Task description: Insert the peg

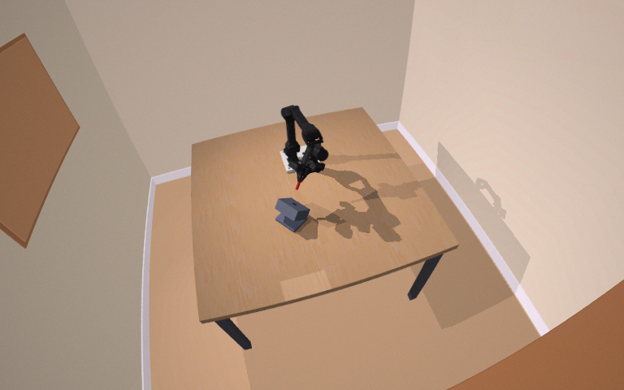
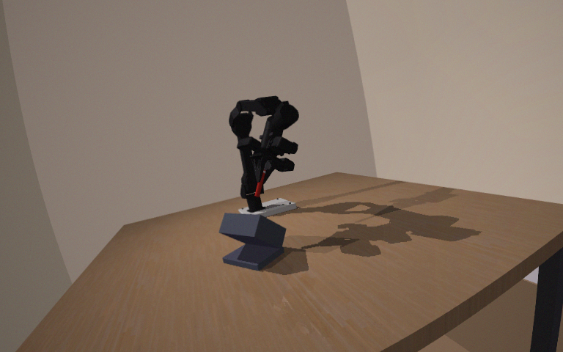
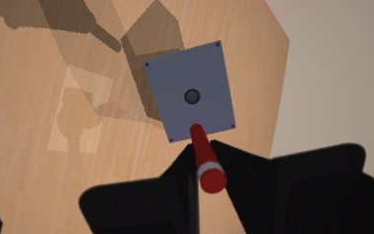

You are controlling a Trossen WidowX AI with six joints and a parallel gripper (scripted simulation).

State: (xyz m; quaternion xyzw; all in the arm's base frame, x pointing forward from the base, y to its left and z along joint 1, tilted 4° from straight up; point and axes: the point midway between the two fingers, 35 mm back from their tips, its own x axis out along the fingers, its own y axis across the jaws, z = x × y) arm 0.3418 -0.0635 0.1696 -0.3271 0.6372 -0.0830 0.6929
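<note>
Right now my gripper tip is 11 cm above the sloped panel, 7 cm to the left of it and 6 cm short of it. Also, from my gripper tip: red peg: 1 cm to the left, 1 cm above.
</note>
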